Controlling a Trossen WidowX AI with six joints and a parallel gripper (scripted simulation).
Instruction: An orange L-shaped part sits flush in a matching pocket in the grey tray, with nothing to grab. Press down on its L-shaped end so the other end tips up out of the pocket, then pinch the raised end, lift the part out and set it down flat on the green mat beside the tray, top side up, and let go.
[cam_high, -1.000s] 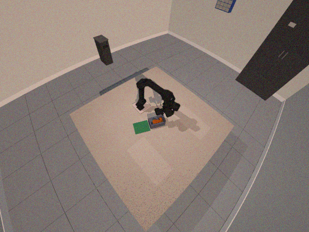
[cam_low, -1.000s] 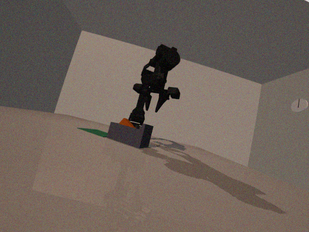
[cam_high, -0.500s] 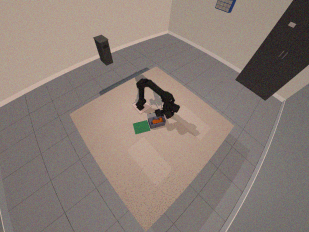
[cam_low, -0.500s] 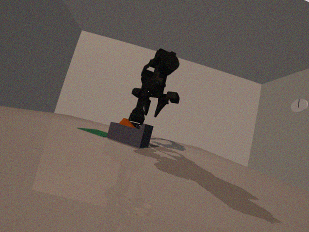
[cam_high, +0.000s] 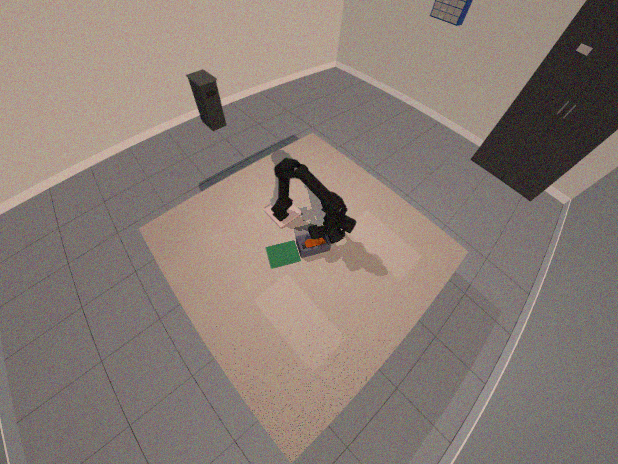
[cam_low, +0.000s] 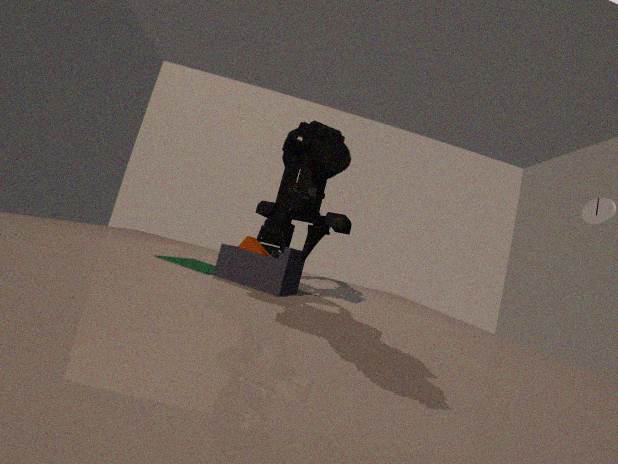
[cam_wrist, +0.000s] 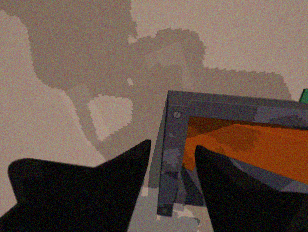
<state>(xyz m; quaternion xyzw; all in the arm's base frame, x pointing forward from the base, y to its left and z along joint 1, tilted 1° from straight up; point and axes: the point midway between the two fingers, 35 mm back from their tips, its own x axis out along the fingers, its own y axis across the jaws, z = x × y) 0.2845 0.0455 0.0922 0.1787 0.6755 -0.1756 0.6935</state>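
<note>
Right now the orange l-shaped part is 3 cm behind my gripper tip, 4 cm to the right of it and 3 cm below it. Round my gripper tip: green mat 11 cm behind, 19 cm to the right, 8 cm below.
</note>
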